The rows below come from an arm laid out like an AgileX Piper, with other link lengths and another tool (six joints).
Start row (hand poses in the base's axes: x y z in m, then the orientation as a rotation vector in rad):
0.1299, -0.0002, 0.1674, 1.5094, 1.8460, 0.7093
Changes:
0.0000, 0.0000, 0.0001, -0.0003, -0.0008, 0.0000
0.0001, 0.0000, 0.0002, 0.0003, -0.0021, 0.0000
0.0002, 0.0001, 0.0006, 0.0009, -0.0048, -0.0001
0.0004, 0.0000, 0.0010, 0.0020, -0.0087, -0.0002
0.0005, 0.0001, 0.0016, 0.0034, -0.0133, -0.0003
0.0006, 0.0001, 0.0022, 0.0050, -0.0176, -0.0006
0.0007, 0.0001, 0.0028, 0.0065, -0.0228, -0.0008
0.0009, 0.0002, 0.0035, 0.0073, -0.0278, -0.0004
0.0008, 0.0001, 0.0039, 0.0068, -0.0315, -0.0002
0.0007, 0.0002, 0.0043, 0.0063, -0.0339, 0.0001
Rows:
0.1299, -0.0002, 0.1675, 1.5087, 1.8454, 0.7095
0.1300, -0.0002, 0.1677, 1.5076, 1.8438, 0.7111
0.1302, -0.0001, 0.1683, 1.5053, 1.8401, 0.7150
0.1306, -0.0001, 0.1693, 1.5014, 1.8333, 0.7224
0.1311, 0.0000, 0.1709, 1.4956, 1.8228, 0.7340
0.1317, 0.0001, 0.1731, 1.4883, 1.8086, 0.7497
0.1324, 0.0002, 0.1759, 1.4788, 1.7901, 0.7698
0.1333, 0.0004, 0.1794, 1.4662, 1.7681, 0.7937
0.1341, 0.0005, 0.1833, 1.4506, 1.7434, 0.8191
0.1348, 0.0007, 0.1876, 1.4327, 1.7171, 0.8452

